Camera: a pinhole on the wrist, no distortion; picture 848 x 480 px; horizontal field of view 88.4 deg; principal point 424.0 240.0 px. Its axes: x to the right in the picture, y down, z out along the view. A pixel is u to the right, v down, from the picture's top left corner.
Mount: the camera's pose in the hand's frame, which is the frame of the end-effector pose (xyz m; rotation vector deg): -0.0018 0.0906 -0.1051 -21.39 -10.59 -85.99
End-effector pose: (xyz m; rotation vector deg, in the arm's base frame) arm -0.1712 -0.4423 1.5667 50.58 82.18 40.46
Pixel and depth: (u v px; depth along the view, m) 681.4 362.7 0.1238
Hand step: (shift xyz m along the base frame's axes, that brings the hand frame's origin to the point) 0.0395 0.0757 0.0276
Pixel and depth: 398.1 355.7 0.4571
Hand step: 0.3283 0.2616 0.1310
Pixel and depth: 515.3 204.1 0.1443
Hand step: 0.0524 0.0588 0.0908
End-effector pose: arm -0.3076 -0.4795 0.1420 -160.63 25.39 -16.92
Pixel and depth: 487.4 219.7 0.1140
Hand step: -0.0232 -0.1053 -0.0415
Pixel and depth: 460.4 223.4 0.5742
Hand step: 0.0820 -0.1288 -0.4904
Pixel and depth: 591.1 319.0 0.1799
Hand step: 0.0468 -0.0802 -0.0963
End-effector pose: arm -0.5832 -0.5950 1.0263 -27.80 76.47 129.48
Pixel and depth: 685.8 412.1 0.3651
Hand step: -0.1911 0.2922 0.0469
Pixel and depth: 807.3 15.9 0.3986
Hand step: 0.1442 0.3780 0.1895
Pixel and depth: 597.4 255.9 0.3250
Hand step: -0.1075 0.1885 0.1441
